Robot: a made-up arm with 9 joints.
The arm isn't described. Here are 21 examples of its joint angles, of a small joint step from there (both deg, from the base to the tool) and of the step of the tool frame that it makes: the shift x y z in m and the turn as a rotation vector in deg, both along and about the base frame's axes.
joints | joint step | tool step
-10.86 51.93 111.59 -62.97 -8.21 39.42 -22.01 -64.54 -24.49 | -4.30 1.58 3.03 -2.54 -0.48 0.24 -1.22 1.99 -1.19 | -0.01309 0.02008 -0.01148 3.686 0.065 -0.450
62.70 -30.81 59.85 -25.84 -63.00 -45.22 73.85 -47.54 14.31 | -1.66 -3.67 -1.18 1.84 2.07 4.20 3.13 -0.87 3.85 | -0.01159 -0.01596 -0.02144 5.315 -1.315 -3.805
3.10 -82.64 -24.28 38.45 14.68 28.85 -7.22 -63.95 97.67 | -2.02 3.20 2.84 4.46 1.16 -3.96 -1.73 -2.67 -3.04 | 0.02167 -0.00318 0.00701 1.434 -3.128 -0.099
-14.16 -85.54 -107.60 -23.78 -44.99 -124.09 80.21 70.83 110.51 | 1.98 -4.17 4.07 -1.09 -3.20 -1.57 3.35 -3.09 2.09 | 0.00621 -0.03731 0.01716 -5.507 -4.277 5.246
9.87 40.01 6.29 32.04 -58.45 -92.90 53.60 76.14 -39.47 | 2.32 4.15 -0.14 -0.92 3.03 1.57 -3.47 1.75 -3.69 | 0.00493 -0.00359 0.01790 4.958 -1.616 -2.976
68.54 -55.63 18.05 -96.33 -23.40 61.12 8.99 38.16 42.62 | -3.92 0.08 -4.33 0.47 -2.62 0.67 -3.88 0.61 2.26 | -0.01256 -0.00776 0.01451 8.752 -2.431 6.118
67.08 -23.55 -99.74 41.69 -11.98 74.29 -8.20 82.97 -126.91 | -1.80 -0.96 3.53 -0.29 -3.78 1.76 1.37 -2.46 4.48 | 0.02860 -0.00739 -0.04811 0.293 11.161 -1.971
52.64 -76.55 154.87 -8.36 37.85 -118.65 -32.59 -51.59 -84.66 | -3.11 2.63 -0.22 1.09 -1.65 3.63 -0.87 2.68 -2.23 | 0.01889 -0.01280 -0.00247 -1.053 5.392 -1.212
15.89 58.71 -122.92 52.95 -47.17 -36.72 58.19 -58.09 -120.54 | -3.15 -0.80 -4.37 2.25 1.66 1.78 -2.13 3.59 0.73 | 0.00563 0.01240 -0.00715 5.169 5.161 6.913
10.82 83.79 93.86 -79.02 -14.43 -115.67 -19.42 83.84 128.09 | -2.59 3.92 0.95 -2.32 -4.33 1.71 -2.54 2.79 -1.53 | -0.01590 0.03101 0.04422 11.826 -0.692 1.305
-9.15 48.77 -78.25 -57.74 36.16 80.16 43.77 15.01 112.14 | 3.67 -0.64 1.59 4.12 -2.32 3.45 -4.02 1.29 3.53 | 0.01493 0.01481 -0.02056 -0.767 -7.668 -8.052
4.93 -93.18 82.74 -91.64 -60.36 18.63 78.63 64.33 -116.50 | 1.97 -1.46 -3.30 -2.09 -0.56 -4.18 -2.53 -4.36 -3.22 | -0.00599 0.00812 -0.00366 -2.862 2.753 -8.150
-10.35 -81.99 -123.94 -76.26 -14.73 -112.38 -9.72 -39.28 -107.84 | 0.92 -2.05 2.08 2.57 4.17 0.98 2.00 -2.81 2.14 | 0.01033 0.00408 0.02611 -2.806 9.239 -0.864
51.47 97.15 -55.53 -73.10 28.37 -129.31 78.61 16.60 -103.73 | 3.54 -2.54 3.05 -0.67 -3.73 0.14 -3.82 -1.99 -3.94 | -0.00766 -0.00766 0.01197 -5.652 2.312 -9.772
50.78 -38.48 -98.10 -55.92 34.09 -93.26 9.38 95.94 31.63 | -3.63 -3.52 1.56 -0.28 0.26 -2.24 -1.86 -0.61 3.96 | -0.03096 0.02173 0.03581 2.773 6.864 -2.365
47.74 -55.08 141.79 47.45 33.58 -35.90 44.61 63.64 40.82 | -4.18 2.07 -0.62 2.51 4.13 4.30 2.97 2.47 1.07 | 0.00154 -0.00214 -0.04954 9.263 -0.725 -1.317
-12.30 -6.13 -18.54 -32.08 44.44 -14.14 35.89 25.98 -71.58 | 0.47 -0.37 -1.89 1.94 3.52 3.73 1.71 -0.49 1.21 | 0.01970 0.02102 0.02177 7.776 -2.068 -1.803
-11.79 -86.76 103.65 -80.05 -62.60 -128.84 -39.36 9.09 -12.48 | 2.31 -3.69 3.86 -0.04 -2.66 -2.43 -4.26 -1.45 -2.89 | -0.02347 0.01017 -0.01500 -4.202 -0.022 3.962
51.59 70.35 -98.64 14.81 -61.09 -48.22 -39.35 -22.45 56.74 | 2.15 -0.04 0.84 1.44 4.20 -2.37 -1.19 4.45 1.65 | 0.01368 0.00919 -0.00292 2.185 -2.699 1.316
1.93 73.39 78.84 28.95 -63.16 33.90 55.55 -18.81 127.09 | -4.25 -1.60 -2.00 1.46 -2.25 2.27 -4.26 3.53 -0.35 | 0.01643 -0.00853 -0.01277 -1.891 5.496 -0.057
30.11 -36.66 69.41 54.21 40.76 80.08 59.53 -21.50 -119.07 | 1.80 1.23 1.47 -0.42 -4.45 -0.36 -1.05 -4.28 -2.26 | 0.02137 -0.04194 0.00239 -7.893 1.808 2.337
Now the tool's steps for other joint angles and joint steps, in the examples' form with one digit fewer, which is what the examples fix.
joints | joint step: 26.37 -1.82 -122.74 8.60 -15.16 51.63 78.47 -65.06 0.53 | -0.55 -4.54 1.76 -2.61 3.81 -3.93 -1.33 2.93 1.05
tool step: 0.0101 0.0000 -0.0239 4.26 9.79 -0.84
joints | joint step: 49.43 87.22 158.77 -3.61 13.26 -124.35 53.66 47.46 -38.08 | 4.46 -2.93 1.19 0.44 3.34 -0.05 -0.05 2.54 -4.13
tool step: -0.0088 -0.0110 0.0000 -4.90 -3.10 -1.59
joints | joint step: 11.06 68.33 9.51 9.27 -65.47 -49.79 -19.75 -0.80 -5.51 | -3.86 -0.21 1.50 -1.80 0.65 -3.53 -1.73 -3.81 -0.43
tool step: 0.0095 -0.0147 -0.0215 7.53 1.24 2.75
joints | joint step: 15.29 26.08 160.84 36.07 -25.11 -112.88 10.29 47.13 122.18 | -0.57 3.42 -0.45 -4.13 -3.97 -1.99 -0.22 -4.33 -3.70
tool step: -0.0209 0.0180 -0.0181 -2.46 -8.07 -3.97
